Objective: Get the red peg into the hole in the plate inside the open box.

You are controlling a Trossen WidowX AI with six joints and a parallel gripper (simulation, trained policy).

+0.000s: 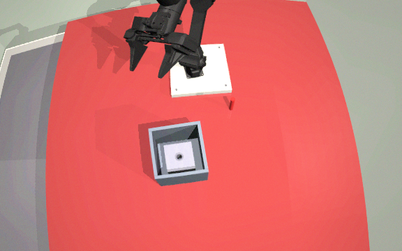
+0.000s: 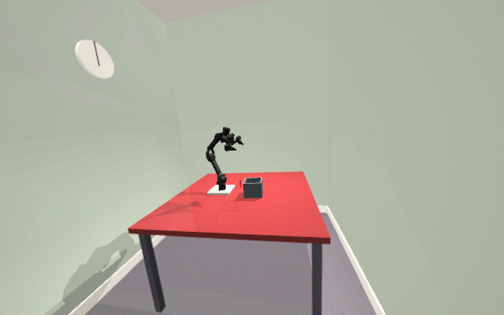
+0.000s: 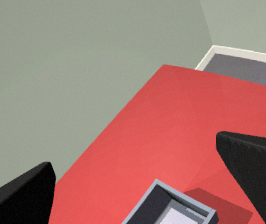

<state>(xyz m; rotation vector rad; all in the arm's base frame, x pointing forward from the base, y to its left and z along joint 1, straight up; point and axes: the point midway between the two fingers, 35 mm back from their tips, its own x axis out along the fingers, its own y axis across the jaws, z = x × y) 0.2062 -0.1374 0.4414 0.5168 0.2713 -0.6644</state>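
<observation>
The red peg is 6 cm behind my gripper tip, 25 cm to the left of it and 41 cm below it.
</observation>
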